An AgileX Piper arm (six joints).
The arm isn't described. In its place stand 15 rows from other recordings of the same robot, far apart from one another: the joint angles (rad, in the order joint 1, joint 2, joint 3, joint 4, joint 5, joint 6), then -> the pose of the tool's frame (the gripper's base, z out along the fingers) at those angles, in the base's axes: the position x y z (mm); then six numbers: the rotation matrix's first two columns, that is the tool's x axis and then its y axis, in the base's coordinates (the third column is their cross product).
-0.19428, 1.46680, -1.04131, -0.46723, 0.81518, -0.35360 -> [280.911 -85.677 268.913 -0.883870 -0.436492 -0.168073 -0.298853 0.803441 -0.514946]
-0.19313, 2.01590, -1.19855, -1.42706, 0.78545, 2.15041 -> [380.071 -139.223 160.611 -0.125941 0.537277 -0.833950 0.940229 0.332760 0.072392]
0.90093, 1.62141, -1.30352, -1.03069, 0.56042, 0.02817 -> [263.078 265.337 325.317 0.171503 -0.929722 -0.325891 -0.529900 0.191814 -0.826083]
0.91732, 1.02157, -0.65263, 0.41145, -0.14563, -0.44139 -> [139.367 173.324 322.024 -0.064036 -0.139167 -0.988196 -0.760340 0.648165 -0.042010]
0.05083, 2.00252, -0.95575, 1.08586, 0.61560, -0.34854 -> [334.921 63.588 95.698 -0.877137 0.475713 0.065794 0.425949 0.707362 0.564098]
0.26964, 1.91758, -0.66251, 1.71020, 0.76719, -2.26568 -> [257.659 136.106 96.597 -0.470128 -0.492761 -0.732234 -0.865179 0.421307 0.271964]
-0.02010, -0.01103, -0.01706, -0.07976, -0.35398, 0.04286 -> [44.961 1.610 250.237 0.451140 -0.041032 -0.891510 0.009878 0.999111 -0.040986]
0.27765, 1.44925, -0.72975, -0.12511, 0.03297, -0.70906 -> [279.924 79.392 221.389 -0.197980 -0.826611 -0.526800 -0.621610 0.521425 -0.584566]
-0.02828, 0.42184, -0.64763, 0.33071, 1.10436, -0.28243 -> [53.295 24.895 311.443 -0.665698 -0.104566 -0.738859 -0.269395 0.957036 0.107276]
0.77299, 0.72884, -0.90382, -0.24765, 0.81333, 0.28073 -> [103.335 78.160 380.406 -0.425874 -0.266270 -0.864715 -0.534425 0.845211 0.002941]
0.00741, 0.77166, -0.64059, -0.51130, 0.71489, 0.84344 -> [142.573 -28.134 303.584 -0.473667 0.402223 -0.783490 0.490120 0.859519 0.144947]
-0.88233, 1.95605, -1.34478, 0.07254, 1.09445, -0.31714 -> [236.922 -278.735 173.036 -0.825605 0.563615 0.026747 0.563889 0.822455 0.074822]
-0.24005, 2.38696, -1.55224, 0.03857, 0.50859, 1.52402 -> [446.457 -107.520 47.469 0.219956 0.975412 0.013798 0.926489 -0.213309 0.310030]
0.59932, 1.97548, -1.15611, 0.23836, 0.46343, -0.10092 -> [309.998 223.404 132.301 -0.826917 -0.428981 -0.363571 -0.503679 0.852524 0.139682]
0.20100, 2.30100, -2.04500, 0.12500, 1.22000, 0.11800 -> [472.718 107.190 198.349 -0.985943 -0.038259 -0.162645 -0.061928 0.987777 0.143045]
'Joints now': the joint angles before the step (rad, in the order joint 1, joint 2, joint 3, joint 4, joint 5, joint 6). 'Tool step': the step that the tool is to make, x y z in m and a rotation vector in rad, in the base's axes. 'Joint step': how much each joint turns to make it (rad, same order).
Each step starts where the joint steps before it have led.
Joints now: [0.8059 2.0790 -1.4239 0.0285 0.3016 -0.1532]
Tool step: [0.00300 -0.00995 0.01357 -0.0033 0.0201 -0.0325]
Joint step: [-0.0205 -0.0354 -0.0028 0.0004 0.0545 0.0170]
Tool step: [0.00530 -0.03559 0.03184 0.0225 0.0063 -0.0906]
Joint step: [-0.0680 -0.1134 0.0516 0.0006 0.0508 0.0306]
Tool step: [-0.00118 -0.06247 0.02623 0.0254 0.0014 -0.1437]
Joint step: [-0.1196 -0.1644 0.1364 0.0001 0.0132 0.0320]
